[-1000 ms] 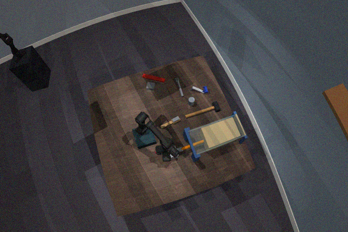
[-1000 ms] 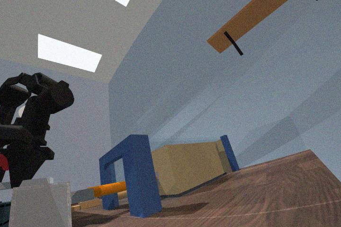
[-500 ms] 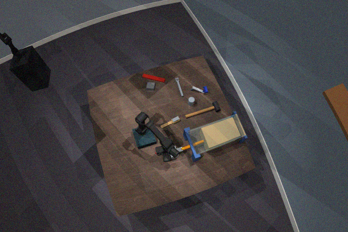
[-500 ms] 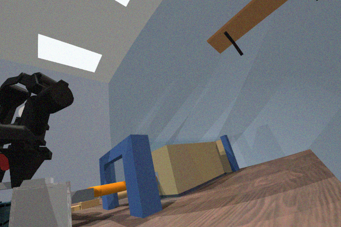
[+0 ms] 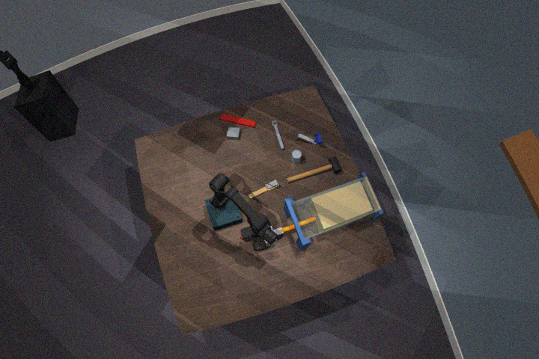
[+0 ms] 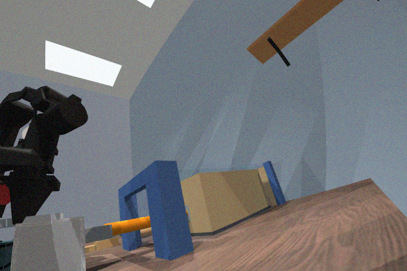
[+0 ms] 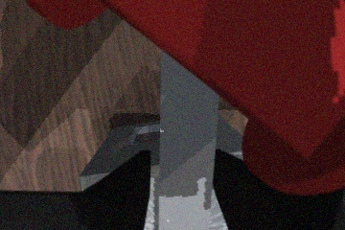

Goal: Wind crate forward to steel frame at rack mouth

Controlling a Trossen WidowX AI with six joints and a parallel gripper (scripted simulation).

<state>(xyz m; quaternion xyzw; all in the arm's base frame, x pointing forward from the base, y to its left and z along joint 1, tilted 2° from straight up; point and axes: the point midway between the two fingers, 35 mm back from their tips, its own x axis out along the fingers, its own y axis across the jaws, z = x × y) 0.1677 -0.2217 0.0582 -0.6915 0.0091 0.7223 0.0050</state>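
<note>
Right now my gripper tip is 20 mm below the red-knobbed winch handle and 10 mm past it. Also, from my gripper tip: blue steel frame: 210 mm ahead, 20 mm to the left, 20 mm above; then red knob: 50 mm behind, 50 mm above; then grey winch: 60 mm below, 30 mm ahead, 10 mm to the right.
</note>
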